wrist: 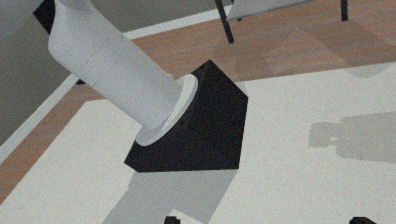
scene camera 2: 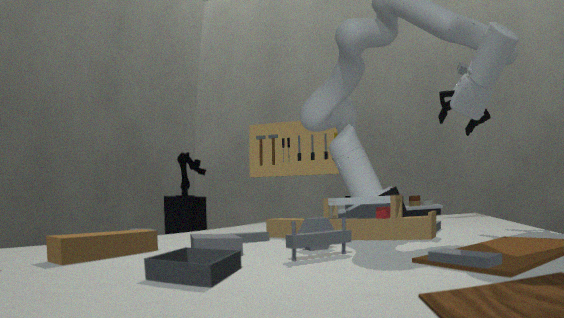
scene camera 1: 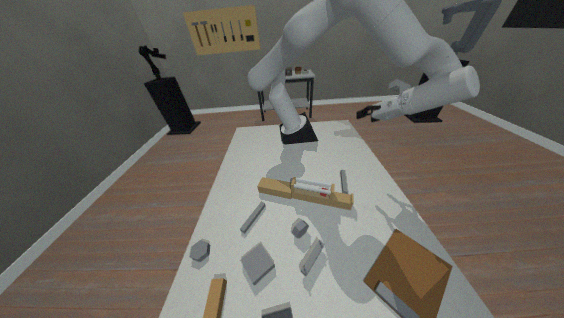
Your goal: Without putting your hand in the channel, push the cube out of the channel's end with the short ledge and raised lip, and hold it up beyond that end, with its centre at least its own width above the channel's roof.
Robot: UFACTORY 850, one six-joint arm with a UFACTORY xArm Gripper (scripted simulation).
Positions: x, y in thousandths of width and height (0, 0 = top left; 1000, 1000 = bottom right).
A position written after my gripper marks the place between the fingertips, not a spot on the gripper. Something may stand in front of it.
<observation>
In view: my gripper (scene camera 2: 804, 398) and a grey tray (scene camera 2: 357, 857).
My gripper is seen too in scene camera 1 (scene camera 1: 646, 369). The wrist view misses the grey tray: it is out of frame.
</observation>
